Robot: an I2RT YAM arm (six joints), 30 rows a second.
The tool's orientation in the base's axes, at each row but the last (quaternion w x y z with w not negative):
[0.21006, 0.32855, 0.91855, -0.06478]
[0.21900, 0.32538, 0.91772, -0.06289]
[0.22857, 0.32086, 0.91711, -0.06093]
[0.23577, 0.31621, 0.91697, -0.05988]
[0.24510, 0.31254, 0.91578, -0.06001]
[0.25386, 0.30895, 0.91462, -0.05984]
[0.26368, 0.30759, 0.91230, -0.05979]
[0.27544, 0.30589, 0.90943, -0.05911]
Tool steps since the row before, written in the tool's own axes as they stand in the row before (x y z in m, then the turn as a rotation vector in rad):
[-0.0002, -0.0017, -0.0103, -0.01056, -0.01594, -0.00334]
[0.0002, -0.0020, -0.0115, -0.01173, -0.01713, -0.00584]
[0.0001, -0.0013, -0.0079, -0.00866, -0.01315, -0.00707]
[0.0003, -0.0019, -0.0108, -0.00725, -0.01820, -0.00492]
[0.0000, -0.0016, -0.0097, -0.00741, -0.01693, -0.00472]
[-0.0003, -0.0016, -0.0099, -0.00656, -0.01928, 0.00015]
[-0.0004, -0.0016, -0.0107, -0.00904, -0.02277, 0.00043]
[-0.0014, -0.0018, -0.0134, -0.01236, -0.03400, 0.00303]
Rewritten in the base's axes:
[-0.0045, 0.0012, 0.0094, -0.00385, -0.01759, 0.00724]
[-0.0055, 0.0015, 0.0102, -0.00469, -0.01854, 0.00996]
[-0.0039, 0.0011, 0.0069, -0.00482, -0.01337, 0.00979]
[-0.0056, 0.0015, 0.0093, -0.00802, -0.01716, 0.00703]
[-0.0050, 0.0013, 0.0084, -0.00706, -0.01628, 0.00699]
[-0.0050, 0.0012, 0.0086, -0.00696, -0.01901, 0.00225]
[-0.0054, 0.0014, 0.0093, -0.00723, -0.02320, 0.00311]
[-0.0064, 0.0015, 0.0119, -0.01044, -0.03471, 0.00202]

